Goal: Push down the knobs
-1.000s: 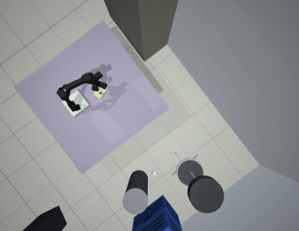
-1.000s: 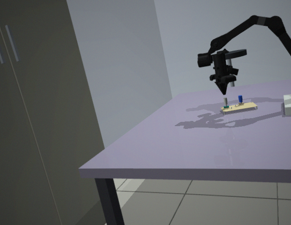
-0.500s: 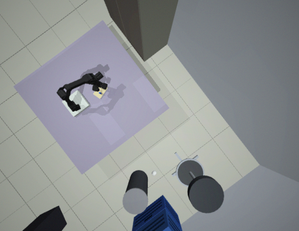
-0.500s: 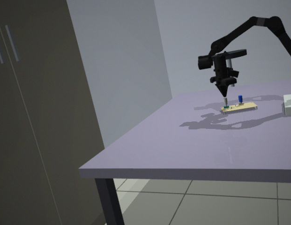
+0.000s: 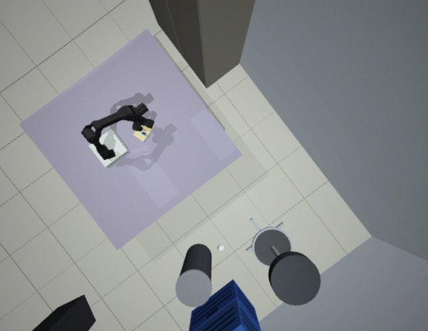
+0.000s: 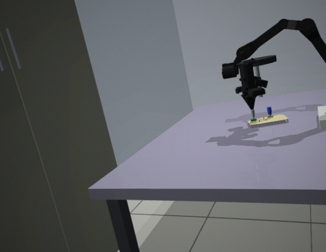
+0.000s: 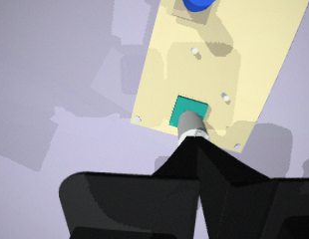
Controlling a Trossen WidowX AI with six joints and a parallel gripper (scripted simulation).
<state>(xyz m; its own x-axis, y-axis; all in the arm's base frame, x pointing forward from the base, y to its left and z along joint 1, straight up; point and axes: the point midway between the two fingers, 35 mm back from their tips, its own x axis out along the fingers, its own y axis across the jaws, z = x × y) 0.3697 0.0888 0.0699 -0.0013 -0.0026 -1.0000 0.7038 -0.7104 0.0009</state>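
Right now the grey knob is 10 mm below my gripper tip. From my gripper tip the other things lie so: blue knob: 60 mm behind, 50 mm to the right, 30 mm below.
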